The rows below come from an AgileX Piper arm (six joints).
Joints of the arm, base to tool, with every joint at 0 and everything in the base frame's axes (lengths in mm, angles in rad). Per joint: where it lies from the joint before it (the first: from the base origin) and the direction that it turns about. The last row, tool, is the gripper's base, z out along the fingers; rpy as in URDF.
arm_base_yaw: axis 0 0 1 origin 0.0 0.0 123.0
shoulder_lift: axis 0 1 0 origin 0.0 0.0 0.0
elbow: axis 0 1 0 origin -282.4 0.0 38.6
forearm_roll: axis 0.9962 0 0.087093 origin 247.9 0.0 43.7
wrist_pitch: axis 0 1 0 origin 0.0 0.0 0.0
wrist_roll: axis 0.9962 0 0.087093 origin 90.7 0.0 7.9
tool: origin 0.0 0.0 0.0 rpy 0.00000 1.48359 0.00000
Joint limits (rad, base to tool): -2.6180..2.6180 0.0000..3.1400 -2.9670..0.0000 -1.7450..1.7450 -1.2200..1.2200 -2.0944..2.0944
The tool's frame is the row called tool.
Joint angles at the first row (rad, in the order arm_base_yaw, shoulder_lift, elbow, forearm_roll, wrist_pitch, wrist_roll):
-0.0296 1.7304 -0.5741 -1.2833 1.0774 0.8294
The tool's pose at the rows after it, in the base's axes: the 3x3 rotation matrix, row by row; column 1 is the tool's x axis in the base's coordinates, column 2 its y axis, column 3 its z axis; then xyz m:
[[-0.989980 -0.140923 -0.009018], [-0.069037 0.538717 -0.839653], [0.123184 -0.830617 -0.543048]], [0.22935 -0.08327 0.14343]
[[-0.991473 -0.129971 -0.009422], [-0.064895 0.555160 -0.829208], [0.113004 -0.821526 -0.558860]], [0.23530 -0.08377 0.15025]
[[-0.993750 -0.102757 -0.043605], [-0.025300 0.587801 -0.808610], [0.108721 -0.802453 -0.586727]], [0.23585 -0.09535 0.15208]
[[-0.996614 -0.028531 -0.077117], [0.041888 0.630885 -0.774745], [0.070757 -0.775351 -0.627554]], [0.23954 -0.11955 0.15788]
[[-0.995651 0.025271 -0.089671], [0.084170 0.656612 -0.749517], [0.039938 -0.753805 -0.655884]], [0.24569 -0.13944 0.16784]
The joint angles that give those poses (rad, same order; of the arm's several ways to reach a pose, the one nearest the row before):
-0.0296 1.7258 -0.6118 -1.2623 1.0783 0.7959
-0.0350 1.7133 -0.6466 -1.2286 1.0760 0.7483
-0.0903 1.7112 -0.6707 -1.1989 1.0525 0.7071
-0.1962 1.7112 -0.7273 -1.1651 1.0035 0.6517
-0.2734 1.7112 -0.7970 -1.1225 0.9749 0.5765

